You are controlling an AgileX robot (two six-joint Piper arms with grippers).
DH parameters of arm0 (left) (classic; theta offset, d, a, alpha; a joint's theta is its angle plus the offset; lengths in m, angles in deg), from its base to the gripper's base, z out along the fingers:
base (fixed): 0 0 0 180
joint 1: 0 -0.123 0 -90
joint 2: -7.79 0 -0.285 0
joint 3: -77.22 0 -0.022 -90
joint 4: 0 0.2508 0 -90
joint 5: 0 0 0.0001 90
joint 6: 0 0.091 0 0
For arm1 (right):
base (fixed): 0 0 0 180
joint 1: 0 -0.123 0 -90
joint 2: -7.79 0 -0.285 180
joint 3: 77.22 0 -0.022 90
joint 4: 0 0.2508 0 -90
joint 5: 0 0 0.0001 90
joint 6: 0 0.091 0 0
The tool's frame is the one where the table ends.
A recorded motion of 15 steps. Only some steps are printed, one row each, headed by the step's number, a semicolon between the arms.
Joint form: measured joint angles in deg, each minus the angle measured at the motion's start. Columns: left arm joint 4, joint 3, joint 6, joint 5, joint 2, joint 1; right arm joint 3, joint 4, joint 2, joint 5, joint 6, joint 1.
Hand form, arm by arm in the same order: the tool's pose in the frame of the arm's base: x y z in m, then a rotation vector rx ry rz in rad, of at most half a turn. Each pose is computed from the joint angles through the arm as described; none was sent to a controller.
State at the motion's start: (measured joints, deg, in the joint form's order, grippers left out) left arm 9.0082 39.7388 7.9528 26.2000 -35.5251 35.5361; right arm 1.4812 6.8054 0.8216 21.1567 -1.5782 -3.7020
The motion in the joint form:
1: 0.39 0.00 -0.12 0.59 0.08 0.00; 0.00 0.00 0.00 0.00 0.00 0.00
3: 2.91 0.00 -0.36 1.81 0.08 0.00; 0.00 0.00 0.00 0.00 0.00 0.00
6: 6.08 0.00 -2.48 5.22 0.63 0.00; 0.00 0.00 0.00 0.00 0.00 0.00
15: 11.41 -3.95 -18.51 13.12 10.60 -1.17; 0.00 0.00 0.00 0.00 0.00 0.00
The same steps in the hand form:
1: 0.1040 -0.0660 0.3535 0.7718 1.7069 -0.1634; 0.0522 0.0073 0.1722 -0.0123 1.8642 0.1423
3: 0.1047 -0.0639 0.3520 0.7931 1.7142 -0.1158; 0.0522 0.0073 0.1722 -0.0123 1.8642 0.1423
6: 0.1033 -0.0586 0.3488 0.7934 1.7585 -0.0682; 0.0522 0.0073 0.1722 -0.0123 1.8642 0.1423
15: 0.0757 -0.0273 0.3339 0.5217 1.8693 -0.1176; 0.0522 0.0073 0.1722 -0.0123 1.8642 0.1423

